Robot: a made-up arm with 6 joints. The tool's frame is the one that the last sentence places. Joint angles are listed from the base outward.
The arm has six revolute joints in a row. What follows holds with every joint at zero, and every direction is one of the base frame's.
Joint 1 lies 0.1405 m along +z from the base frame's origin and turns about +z.
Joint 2 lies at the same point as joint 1 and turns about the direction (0.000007, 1, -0.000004).
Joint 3 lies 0.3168 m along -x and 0.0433 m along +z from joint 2 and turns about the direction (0.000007, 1, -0.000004).
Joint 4 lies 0.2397 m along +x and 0.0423 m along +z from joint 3 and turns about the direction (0.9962, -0.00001, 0.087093).
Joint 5 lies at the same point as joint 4 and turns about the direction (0.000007, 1, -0.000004).
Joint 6 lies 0.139 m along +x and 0.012 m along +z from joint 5 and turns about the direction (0.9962, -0.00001, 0.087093).
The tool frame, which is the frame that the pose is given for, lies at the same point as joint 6; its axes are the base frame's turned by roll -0.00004, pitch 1.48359 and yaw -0.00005 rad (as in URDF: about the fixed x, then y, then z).
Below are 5 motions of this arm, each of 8 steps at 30 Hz.
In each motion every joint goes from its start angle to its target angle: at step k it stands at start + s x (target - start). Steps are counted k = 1, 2, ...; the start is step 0. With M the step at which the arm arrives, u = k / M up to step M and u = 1 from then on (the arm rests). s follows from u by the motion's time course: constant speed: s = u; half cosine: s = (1 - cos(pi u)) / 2; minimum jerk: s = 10 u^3 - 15 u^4 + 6 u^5.
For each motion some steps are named. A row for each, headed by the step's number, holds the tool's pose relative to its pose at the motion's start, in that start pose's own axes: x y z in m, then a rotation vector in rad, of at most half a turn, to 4 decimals.
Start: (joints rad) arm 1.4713 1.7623 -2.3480 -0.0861 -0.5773 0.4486
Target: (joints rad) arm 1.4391 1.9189 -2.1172 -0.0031 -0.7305 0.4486
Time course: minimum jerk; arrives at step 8
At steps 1, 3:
1: 0.0024 -0.0012 -0.0007 0.0020 0.0032 0.0009
3: 0.0403 -0.0202 -0.0142 0.0365 0.0543 0.0150

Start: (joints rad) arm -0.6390 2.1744 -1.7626 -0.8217 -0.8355 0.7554
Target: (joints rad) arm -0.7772 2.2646 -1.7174 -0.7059 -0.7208 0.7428
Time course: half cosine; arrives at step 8
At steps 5, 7, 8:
5: 0.0456 -0.0653 -0.0321 0.2008 0.0977 0.0735
7: 0.0633 -0.0894 -0.0483 0.2797 0.1349 0.1041
8: 0.0658 -0.0928 -0.0507 0.2908 0.1401 0.1085

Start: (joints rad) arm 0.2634 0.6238 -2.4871 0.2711 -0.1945 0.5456
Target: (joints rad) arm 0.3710 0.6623 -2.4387 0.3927 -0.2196 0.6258
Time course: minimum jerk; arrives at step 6
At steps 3, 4, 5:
3: -0.0017 -0.0323 0.0006 0.0568 -0.0084 0.1429
4: -0.0018 -0.0509 0.0002 0.0900 -0.0152 0.2258
5: -0.0014 -0.0620 -0.0003 0.1101 -0.0199 0.2756

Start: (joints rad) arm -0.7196 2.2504 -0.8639 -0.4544 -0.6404 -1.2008
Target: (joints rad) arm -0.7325 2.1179 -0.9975 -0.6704 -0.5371 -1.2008
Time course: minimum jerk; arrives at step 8
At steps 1, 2, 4, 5, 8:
1: -0.0001 -0.0012 -0.0002 0.0019 -0.0012 -0.0038
2: -0.0009 -0.0080 -0.0013 0.0120 -0.0071 -0.0245
4: -0.0040 -0.0387 -0.0080 0.0578 -0.0269 -0.1215
5: -0.0056 -0.0560 -0.0131 0.0837 -0.0329 -0.1784
8: -0.0073 -0.0772 -0.0205 0.1152 -0.0349 -0.2496

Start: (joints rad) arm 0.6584 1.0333 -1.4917 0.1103 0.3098 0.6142
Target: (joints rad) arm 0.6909 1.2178 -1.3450 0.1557 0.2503 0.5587
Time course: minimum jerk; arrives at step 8
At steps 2, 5, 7, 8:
2: 0.0084 -0.0067 0.0091 0.0154 0.0237 0.0006
5: 0.0630 -0.0481 0.0557 0.1078 0.1658 0.0032
7: 0.0874 -0.0660 0.0710 0.1465 0.2249 0.0035
8: 0.0889 -0.0671 0.0719 0.1489 0.2286 0.0035

